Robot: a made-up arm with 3 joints. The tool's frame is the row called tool.
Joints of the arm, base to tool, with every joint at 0 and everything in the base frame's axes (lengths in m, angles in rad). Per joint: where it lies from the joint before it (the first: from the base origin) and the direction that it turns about. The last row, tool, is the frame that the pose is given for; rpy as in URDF.
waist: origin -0.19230 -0.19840 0.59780 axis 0 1 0
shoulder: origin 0.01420 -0.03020 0.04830 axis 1 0 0
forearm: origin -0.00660 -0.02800 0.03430 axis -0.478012 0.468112 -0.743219
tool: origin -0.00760 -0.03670 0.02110 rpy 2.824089 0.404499 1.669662
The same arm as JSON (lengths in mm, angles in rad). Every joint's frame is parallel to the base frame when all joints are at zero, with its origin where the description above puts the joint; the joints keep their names.
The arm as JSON. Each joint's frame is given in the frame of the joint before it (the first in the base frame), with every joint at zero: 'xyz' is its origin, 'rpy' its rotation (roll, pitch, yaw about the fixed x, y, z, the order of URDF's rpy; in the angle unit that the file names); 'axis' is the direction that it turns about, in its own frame. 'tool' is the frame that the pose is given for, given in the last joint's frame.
{"units": {"length": "mm", "angle": "rad"}, "joints": [{"name": "waist", "type": "revolute", "origin": {"xyz": [-192.3, -198.4, 597.8], "rpy": [0.0, 0.0, 0.0]}, "axis": [0.0, 1.0, 0.0]}, {"name": "shoulder", "type": "revolute", "origin": {"xyz": [14.2, -30.2, 48.3], "rpy": [0.0, 0.0, 0.0]}, "axis": [1.0, 0.0, 0.0]}, {"name": "forearm", "type": "revolute", "origin": {"xyz": [-6.6, -28.0, 34.3], "rpy": [0.0, 0.0, 0.0]}, "axis": [-0.478012, 0.468112, -0.743219]}], "tool": {"origin": {"xyz": [-7.6, -36.7, 21.1], "rpy": [2.8241, 0.4045, 1.6697]}}}
